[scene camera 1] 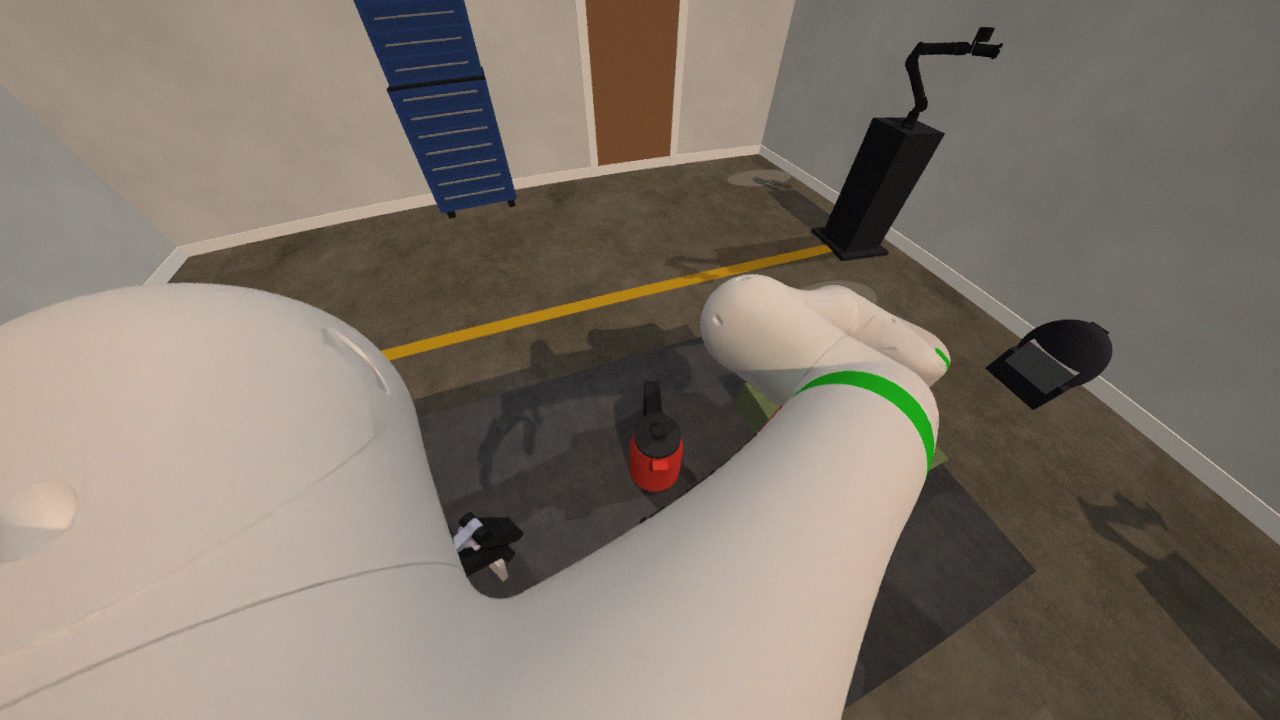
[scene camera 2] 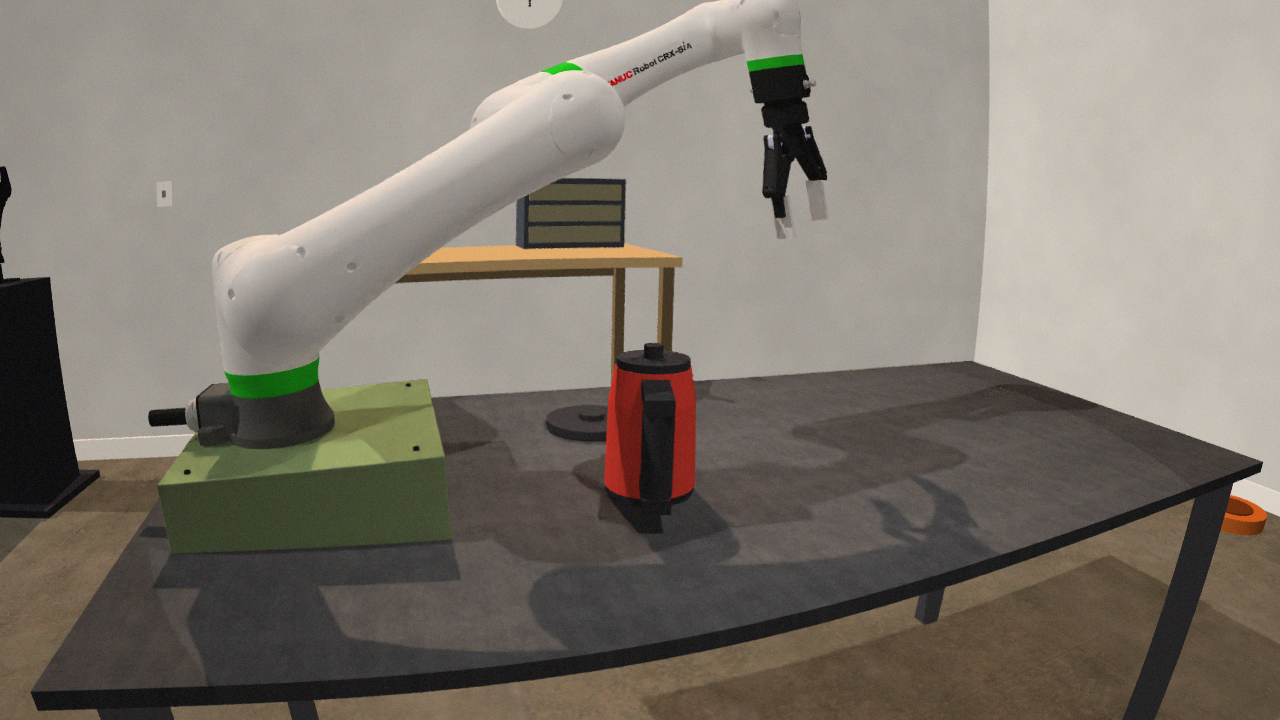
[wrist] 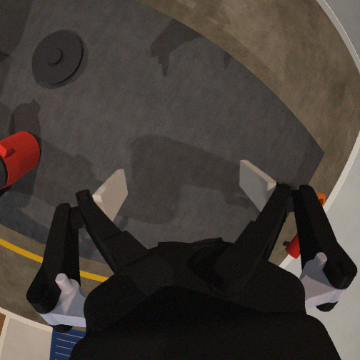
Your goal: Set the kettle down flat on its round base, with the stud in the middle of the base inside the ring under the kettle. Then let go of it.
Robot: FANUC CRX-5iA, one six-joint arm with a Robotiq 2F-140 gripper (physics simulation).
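The red kettle [scene camera 1: 656,461] [scene camera 2: 623,429] [wrist: 24,156] with a black lid and black handle stands upright on the dark table, beside its base. In scene camera 2 its handle faces the camera. The round black base [scene camera 2: 565,424] [wrist: 67,67] lies flat, partly behind the kettle in that view, with its stud [scene camera 2: 591,414] [wrist: 54,56] uncovered in the middle. The ring under the kettle is hidden. My gripper [scene camera 2: 800,213] [wrist: 182,176] is open and empty, pointing down high above the table, well to the side of kettle and base. In scene camera 1 the arm hides much of the table.
The arm stands on a green block [scene camera 2: 308,510] on the dark table [scene camera 2: 805,559]. Behind are a wooden bench [scene camera 2: 546,260] and a drawer box [scene camera 2: 575,213]. Farther off are a blue cabinet [scene camera 1: 452,134], a black pillar [scene camera 1: 881,183] and a dark helmet-like object [scene camera 1: 1084,351].
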